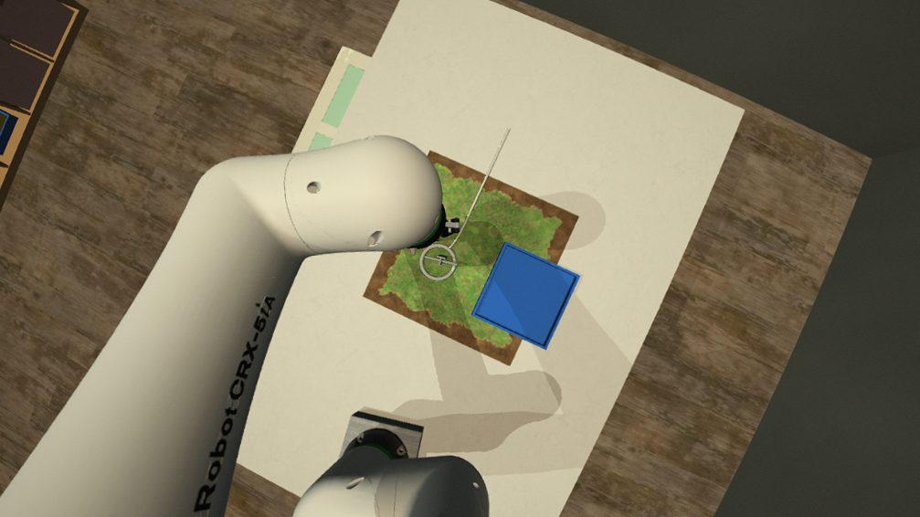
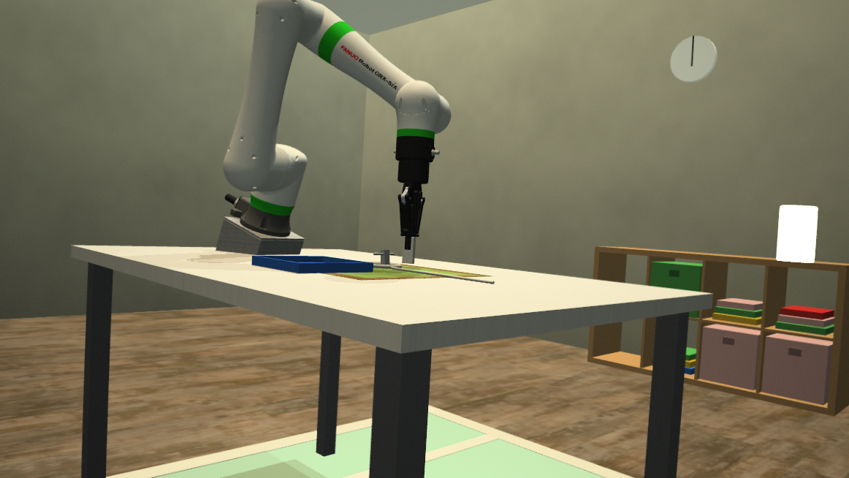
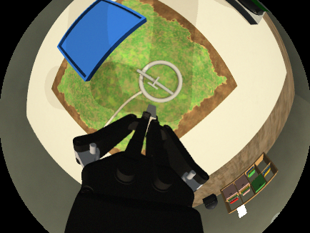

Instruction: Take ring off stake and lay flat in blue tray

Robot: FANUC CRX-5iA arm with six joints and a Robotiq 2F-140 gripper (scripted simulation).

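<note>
My gripper is now 5 cm past the short grey stake, 3 cm to the left of it and 3 cm above it. The rest, counted from my hand: blue tray: 24 cm to the right, 8 cm behind, 4 cm below; grass mat: 9 cm to the right, 6 cm below, 3 cm behind; ring: 6 cm behind, 4 cm below, 2 cm to the right.
</note>
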